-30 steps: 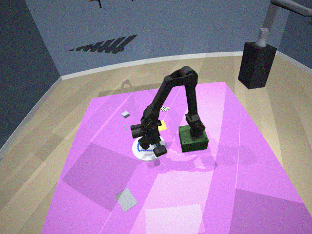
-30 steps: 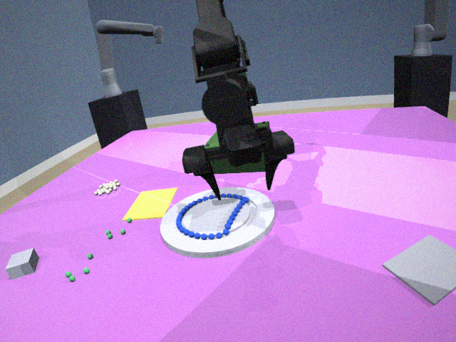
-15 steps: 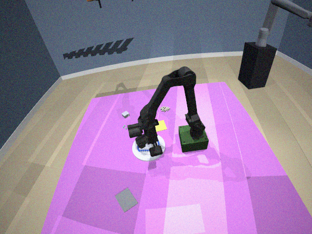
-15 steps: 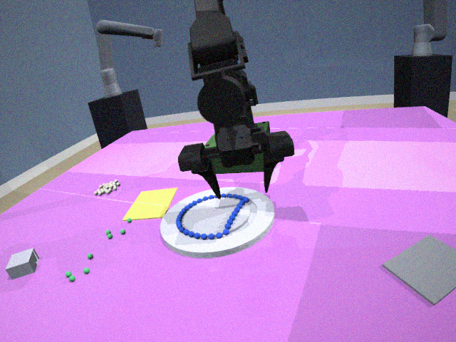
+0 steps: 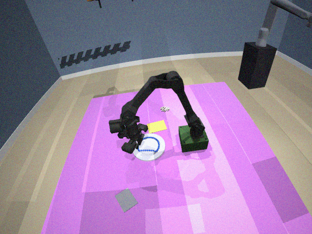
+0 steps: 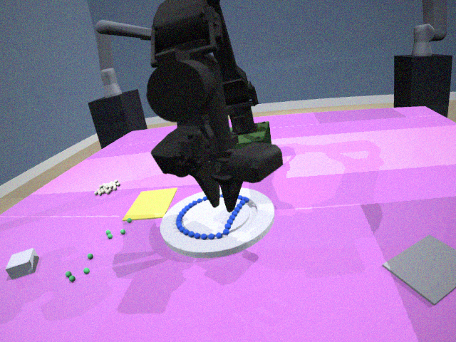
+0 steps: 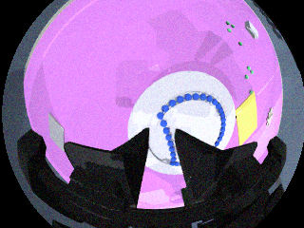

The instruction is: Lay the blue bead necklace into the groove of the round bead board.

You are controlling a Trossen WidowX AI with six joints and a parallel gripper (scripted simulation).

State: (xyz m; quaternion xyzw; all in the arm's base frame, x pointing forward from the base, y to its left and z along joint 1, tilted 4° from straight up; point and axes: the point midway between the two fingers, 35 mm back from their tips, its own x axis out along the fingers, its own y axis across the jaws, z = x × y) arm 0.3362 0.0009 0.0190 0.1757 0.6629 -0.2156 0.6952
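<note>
Now: gripper tip 50 mm past the round white bead board, 50 mm above it and 30 mm to the left of it. The rest, counted from my gripper tip: yellow sheet 190 mm to the right, 120 mm behind, 50 mm below; then grey tile 280 mm to the left, 90 mm ahead, 50 mm below; then cube 360 mm to the right, 90 mm ahead, 40 mm below.
</note>
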